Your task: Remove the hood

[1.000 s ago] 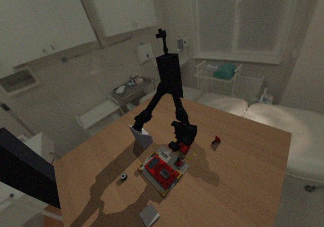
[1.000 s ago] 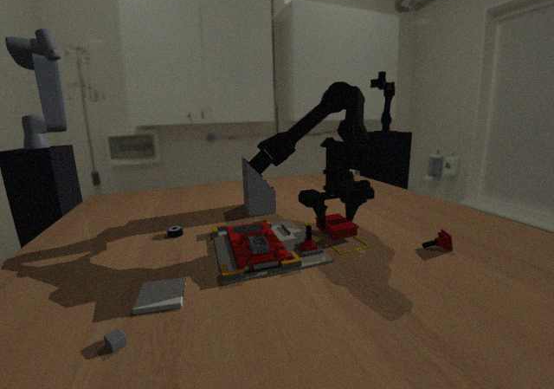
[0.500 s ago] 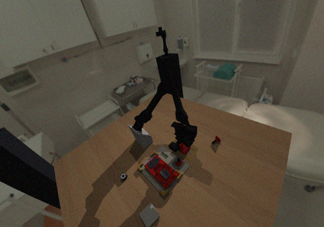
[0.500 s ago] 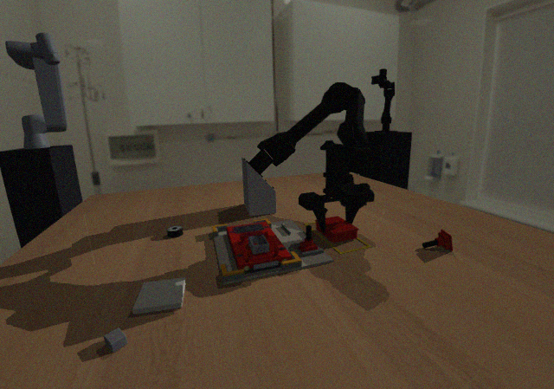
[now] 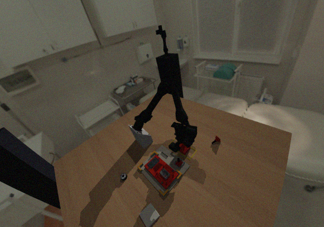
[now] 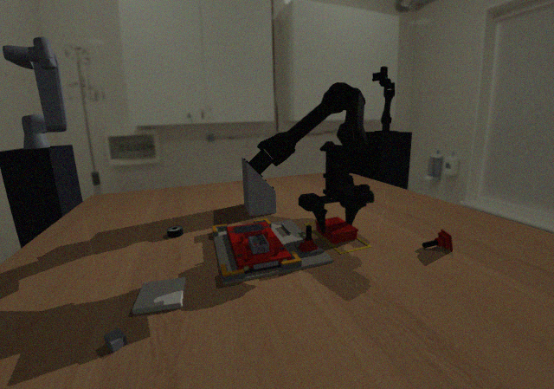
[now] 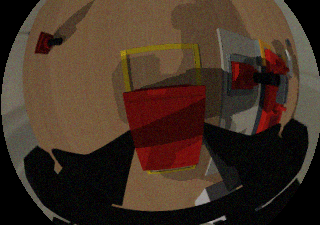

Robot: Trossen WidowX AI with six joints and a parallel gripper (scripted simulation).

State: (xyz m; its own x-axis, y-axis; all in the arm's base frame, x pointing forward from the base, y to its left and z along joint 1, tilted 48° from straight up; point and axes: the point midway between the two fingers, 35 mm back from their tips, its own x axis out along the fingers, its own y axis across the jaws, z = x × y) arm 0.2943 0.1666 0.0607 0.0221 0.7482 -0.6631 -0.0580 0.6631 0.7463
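My gripper tip is 10 mm below the red hood. Also, from my gripper tip: white flat tile 140 mm ahead, 400 mm to the right, 10 mm below; then black wheel 130 mm behind, 410 mm to the right.
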